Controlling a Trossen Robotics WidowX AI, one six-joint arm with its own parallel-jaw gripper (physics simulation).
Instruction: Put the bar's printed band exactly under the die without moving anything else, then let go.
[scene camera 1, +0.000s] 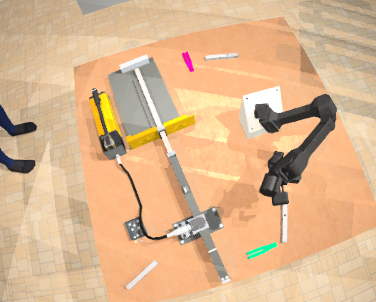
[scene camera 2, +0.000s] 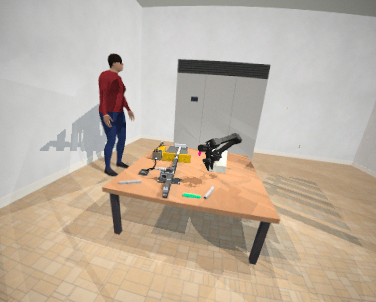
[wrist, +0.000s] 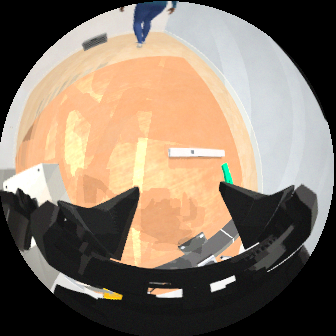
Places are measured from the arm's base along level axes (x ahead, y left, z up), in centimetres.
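Pixels of known places: gripper, fingertip midpoint: (scene camera 1: 279, 190) (scene camera 2: 210, 170) (wrist: 180, 187); arm's base, origin of the base link: (scene camera 1: 261, 110).
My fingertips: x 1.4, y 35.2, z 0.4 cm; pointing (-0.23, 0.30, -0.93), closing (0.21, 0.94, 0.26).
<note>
For each thing: its top centre in the pictures, then the offset to it from my fingertips. "pt": a spot on its surface instead.
- light bar, middle of its top: (wrist: 202, 151) (scene camera 1: 285, 222) (scene camera 2: 209, 191) dx -3.0, dy +12.0, dz -12.2 cm
- press head, surface spot: (scene camera 1: 197, 224) pt dx +33.6, dy +6.3, dz -2.3 cm
- top, surface spot: (scene camera 1: 221, 56) pt dx +6.6, dy -76.4, dz -12.4 cm
- Green tongs, middle of its top: (wrist: 229, 181) (scene camera 1: 262, 250) (scene camera 2: 191, 195) dx +8.8, dy +21.5, dz -13.0 cm
- Magenta tongs, middle of its top: (scene camera 1: 188, 61) dx +24.3, dy -77.1, dz -13.0 cm
- yellow pump, surface spot: (scene camera 1: 106, 120) pt dx +67.1, dy -46.5, dz -5.8 cm
- black hose, surface spot: (scene camera 1: 135, 187) pt dx +57.9, dy -15.0, dz -13.2 cm
- yellow fence, surface spot: (scene camera 1: 180, 125) pt dx +33.8, dy -39.1, dz -10.1 cm
A light bar (scene camera 1: 284, 222) (scene camera 2: 209, 192) (wrist: 210, 153) lies on the table; a small dark mark shows near its middle in the wrist view. In scene camera 1 the arm hides its upper end. My gripper (scene camera 1: 278, 178) (scene camera 2: 208, 164) (wrist: 180, 187) is open and empty above the table, with the bar beyond its fingertips in the wrist view. The press head (scene camera 1: 197, 224) straddles a long grey rail (scene camera 1: 181, 175) (scene camera 2: 166, 189); the die under it is hidden. Two other light bars lie at the top (scene camera 1: 221, 56) and lower left (scene camera 1: 141, 275) (scene camera 2: 130, 182).
Green tongs (scene camera 1: 261, 250) (scene camera 2: 191, 195) (wrist: 227, 173) lie near the bar. Magenta tongs (scene camera 1: 188, 61) lie at the top. A yellow pump (scene camera 1: 106, 120) joins the press by a black hose (scene camera 1: 135, 187). A yellow fence (scene camera 1: 180, 125) crosses the grey bed. A white box (scene camera 1: 248, 122) stands beside the arm.
</note>
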